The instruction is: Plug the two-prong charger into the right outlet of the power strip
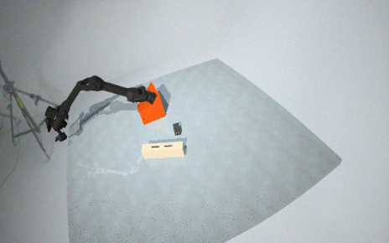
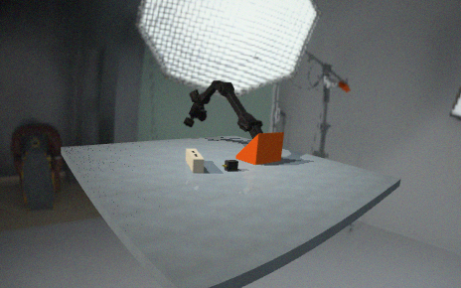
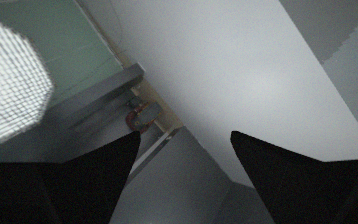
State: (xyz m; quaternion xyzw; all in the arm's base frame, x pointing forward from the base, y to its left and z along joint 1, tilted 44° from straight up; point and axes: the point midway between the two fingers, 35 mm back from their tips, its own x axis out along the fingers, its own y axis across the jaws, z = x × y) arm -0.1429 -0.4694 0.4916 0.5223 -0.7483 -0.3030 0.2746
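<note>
My gripper tip is 380 mm short of the dark two-prong charger, 720 mm to the right of it and 90 mm above it.
</note>
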